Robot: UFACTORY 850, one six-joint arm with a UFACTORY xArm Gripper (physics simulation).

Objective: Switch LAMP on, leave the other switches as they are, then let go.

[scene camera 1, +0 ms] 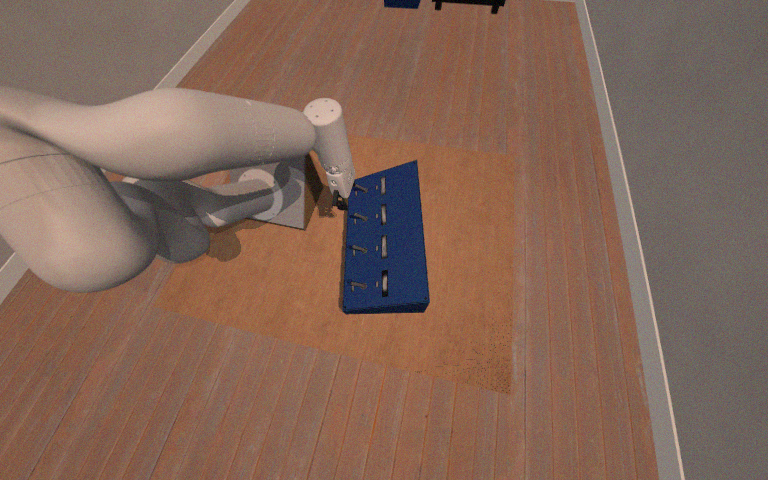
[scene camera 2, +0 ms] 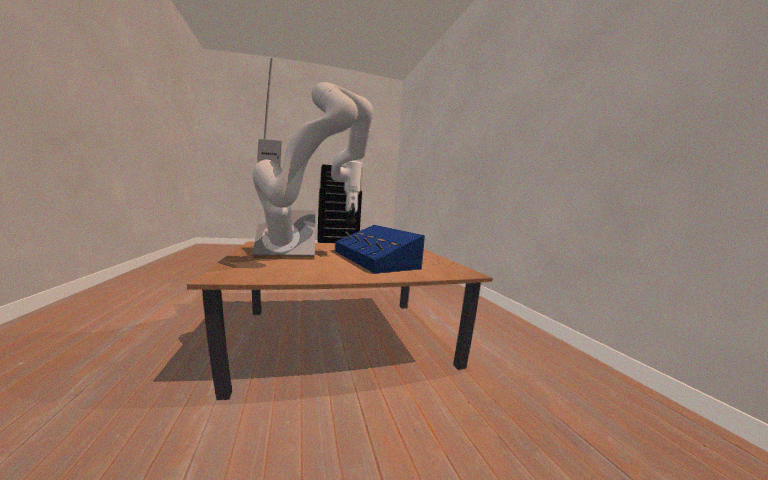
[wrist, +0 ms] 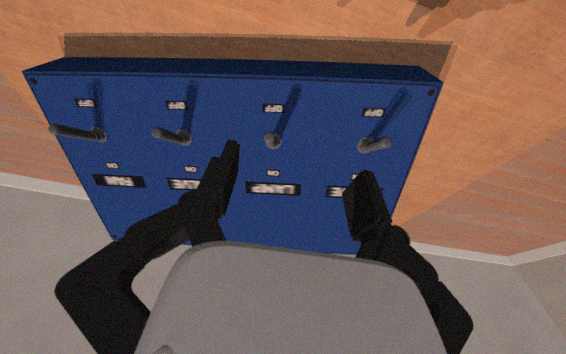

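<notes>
The blue switch panel (scene camera 1: 404,254) (scene camera 2: 396,257) (wrist: 300,220) slopes on the table. In the wrist view its labels are upside down: FAN, VALVE, LAMP, DRIVE from left to right. The LAMP lever (wrist: 272,140) (scene camera 1: 360,216) appears almost end-on in the wrist view; in scene camera 1 it leans like its neighbours, toward the low OFF edge. My gripper (wrist: 297,169) (scene camera 1: 339,201) (scene camera 2: 352,217) is open and empty above the panel. In the wrist view its fingers appear on either side of the LAMP label (wrist: 273,189), and they partly cover the VALVE and DRIVE labels.
The FAN lever (wrist: 77,133), VALVE lever (wrist: 172,136) and DRIVE lever (wrist: 374,144) stand beside LAMP, also on the OFF side. The panel is on the wooden table (scene camera 1: 470,254) (scene camera 2: 283,277), beside the arm's base block (scene camera 1: 294,212). A black slatted unit (scene camera 2: 323,203) stands behind.
</notes>
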